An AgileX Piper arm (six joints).
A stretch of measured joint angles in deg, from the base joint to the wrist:
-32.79 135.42 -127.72 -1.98 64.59 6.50
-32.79 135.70 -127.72 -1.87 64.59 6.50
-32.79 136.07 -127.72 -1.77 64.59 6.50
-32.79 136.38 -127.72 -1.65 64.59 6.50
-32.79 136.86 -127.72 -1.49 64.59 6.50
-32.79 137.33 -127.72 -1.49 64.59 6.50
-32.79 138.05 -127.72 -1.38 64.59 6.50
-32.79 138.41 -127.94 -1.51 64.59 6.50
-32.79 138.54 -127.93 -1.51 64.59 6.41
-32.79 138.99 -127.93 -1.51 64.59 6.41
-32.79 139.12 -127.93 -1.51 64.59 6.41
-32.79 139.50 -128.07 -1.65 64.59 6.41
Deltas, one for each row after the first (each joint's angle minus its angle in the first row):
0.00 0.28 0.00 0.11 0.00 0.00
0.00 0.65 0.00 0.21 0.00 0.00
0.00 0.96 0.00 0.33 0.00 0.00
0.00 1.44 0.00 0.49 0.00 0.00
0.00 1.91 0.00 0.49 0.00 0.00
0.00 2.63 0.00 0.60 0.00 0.00
0.00 2.99 -0.22 0.47 0.00 0.00
0.00 3.12 -0.21 0.47 0.00 -0.09
0.00 3.57 -0.21 0.47 0.00 -0.09
0.00 3.70 -0.21 0.47 0.00 -0.09
0.00 4.08 -0.35 0.33 0.00 -0.09

